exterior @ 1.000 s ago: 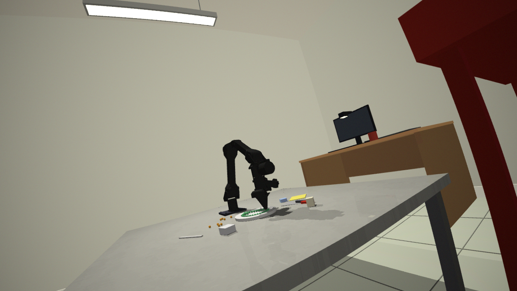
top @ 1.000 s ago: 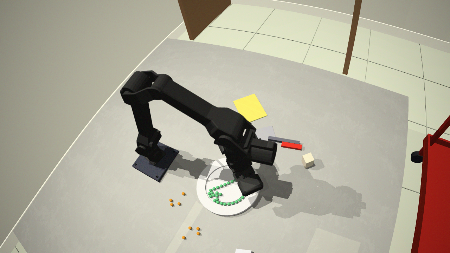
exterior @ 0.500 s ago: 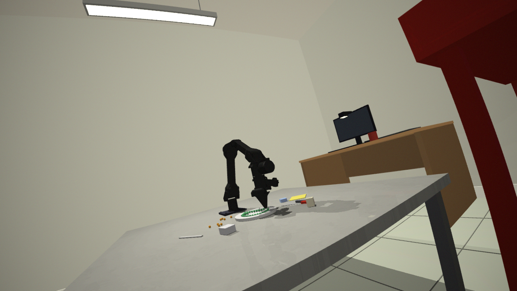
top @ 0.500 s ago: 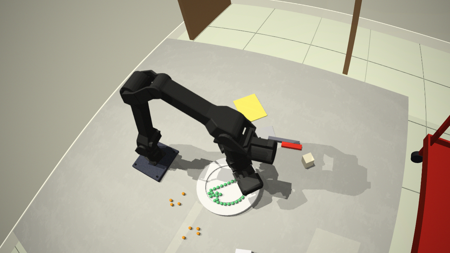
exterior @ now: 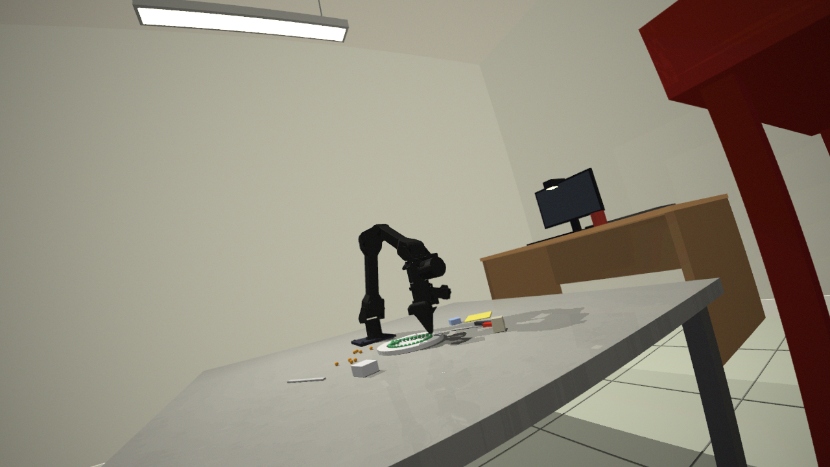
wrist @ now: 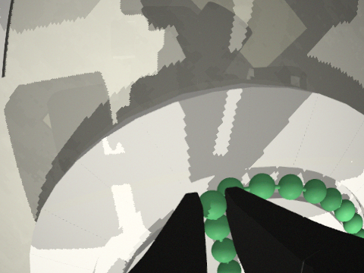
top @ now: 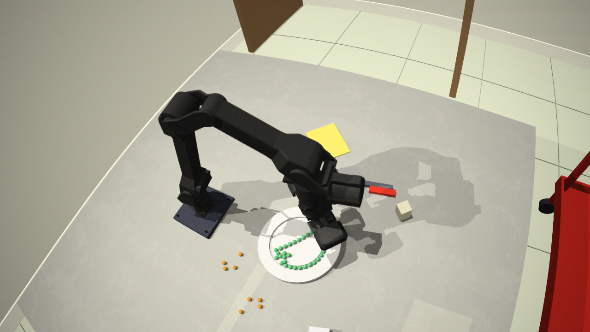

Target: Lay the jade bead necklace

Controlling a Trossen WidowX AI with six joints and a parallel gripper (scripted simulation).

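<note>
Right now the inner disc is 60 mm to the right of my gripper tip, 20 mm behind it and 10 mm below it. Also, from my gripper tip: grey sheet 140 mm to the left, 30 mm behind, 20 mm below; then red bar 170 mm to the left, 60 mm ahead, 10 mm below; then bead board 60 mm to the right, 20 mm below, 20 mm behind.
</note>
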